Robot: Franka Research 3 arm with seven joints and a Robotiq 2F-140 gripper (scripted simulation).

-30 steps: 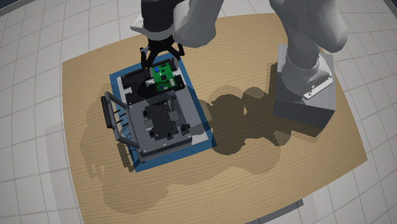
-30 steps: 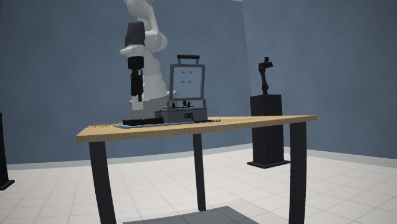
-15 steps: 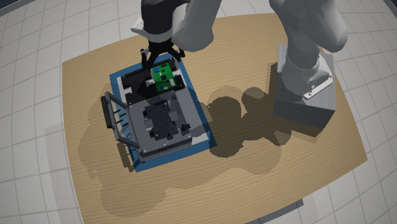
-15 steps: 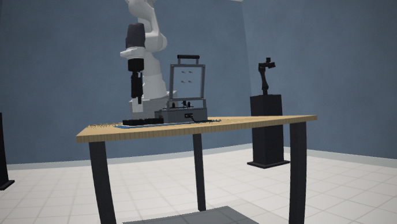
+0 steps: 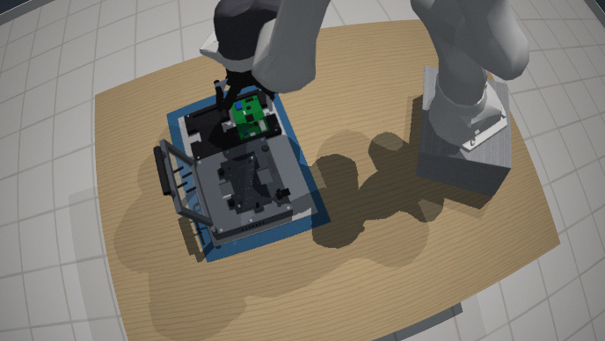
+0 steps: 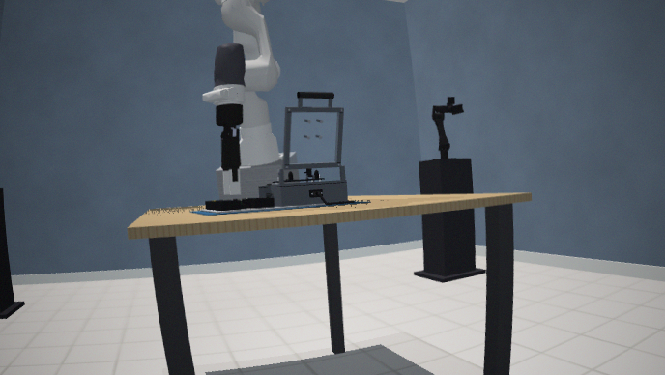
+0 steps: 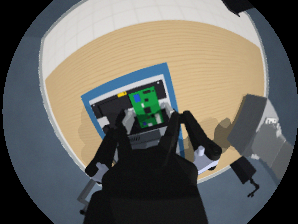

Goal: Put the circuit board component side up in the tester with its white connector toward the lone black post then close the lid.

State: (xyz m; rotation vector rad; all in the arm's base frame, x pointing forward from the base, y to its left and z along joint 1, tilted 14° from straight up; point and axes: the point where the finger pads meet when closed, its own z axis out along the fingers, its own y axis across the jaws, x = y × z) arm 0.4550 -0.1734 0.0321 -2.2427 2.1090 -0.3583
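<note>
My hand is 50 mm above the green circuit board. Also, from my hand: black post (230 mm to the left, 20 mm behind, 20 mm above); then see-through lid (180 mm to the left, 170 mm ahead, 120 mm above).
</note>
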